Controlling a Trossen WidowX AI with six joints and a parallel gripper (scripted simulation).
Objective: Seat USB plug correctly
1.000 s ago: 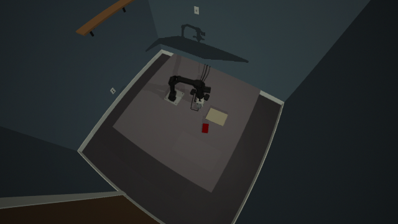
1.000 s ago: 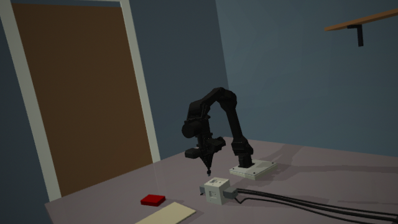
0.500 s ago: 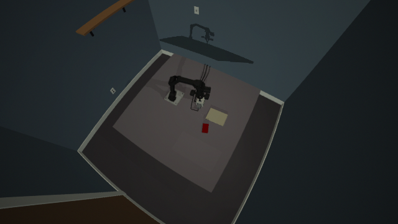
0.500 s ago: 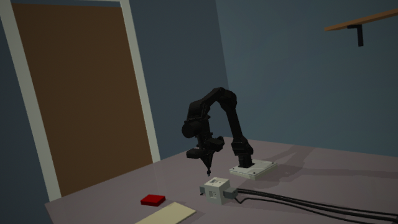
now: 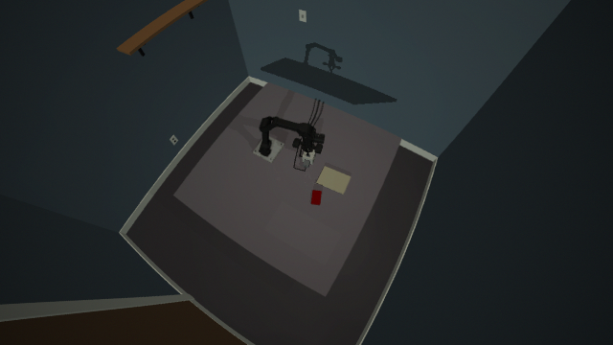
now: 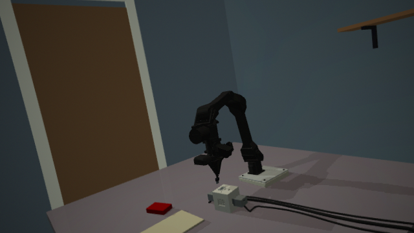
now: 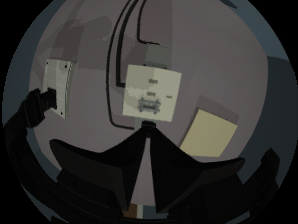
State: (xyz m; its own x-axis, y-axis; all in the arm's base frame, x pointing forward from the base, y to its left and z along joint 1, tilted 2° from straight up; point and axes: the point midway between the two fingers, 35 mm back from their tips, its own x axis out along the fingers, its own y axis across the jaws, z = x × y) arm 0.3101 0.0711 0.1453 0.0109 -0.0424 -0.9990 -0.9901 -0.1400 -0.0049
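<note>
My gripper tip is 2 cm above the USB plug. From my gripper tip the other things lie so: red block (22 cm to the right, 16 cm ahead, 12 cm below); flat beige pad (22 cm ahead, 13 cm below, 5 cm to the right).
</note>
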